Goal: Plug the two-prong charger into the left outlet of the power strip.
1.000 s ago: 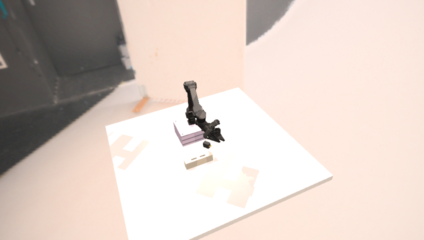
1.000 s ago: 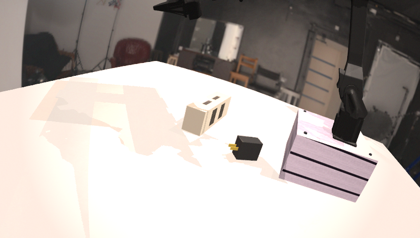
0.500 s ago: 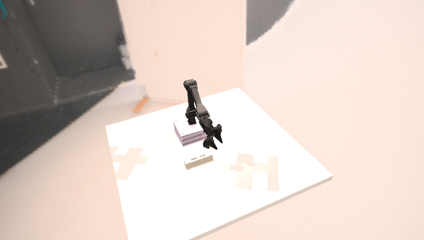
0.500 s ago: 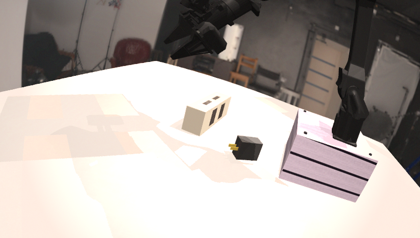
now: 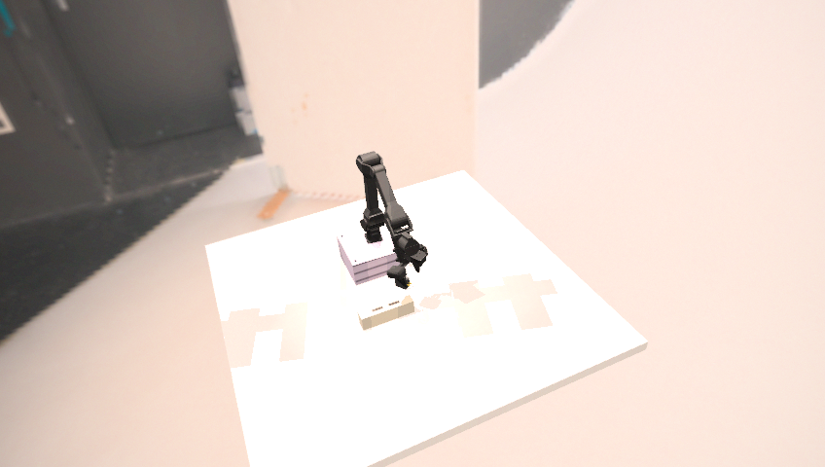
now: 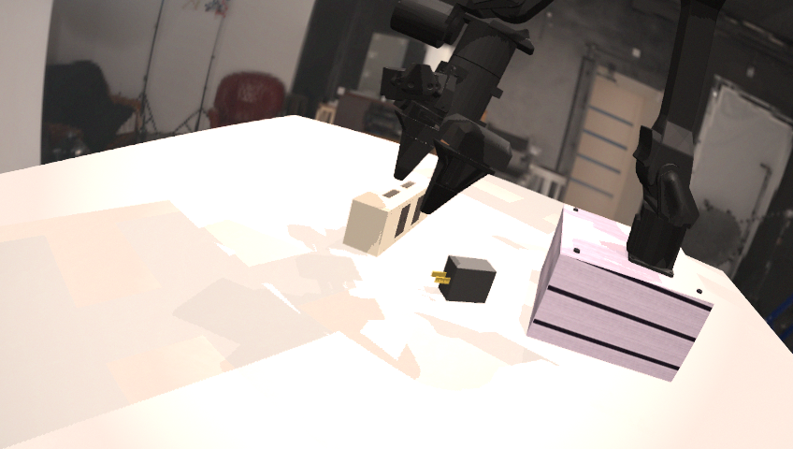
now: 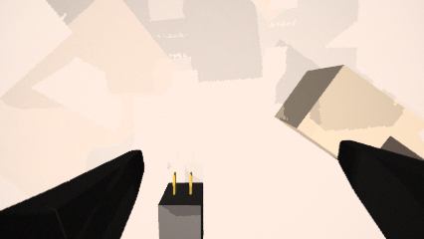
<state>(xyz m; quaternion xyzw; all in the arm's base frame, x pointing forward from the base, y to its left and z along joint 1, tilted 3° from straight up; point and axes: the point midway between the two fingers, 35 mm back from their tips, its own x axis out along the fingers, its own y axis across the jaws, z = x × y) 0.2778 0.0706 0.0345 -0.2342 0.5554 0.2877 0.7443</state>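
My gripper tip is now 70 mm past the black two-prong charger, 10 mm to the left of it and 70 mm above it.
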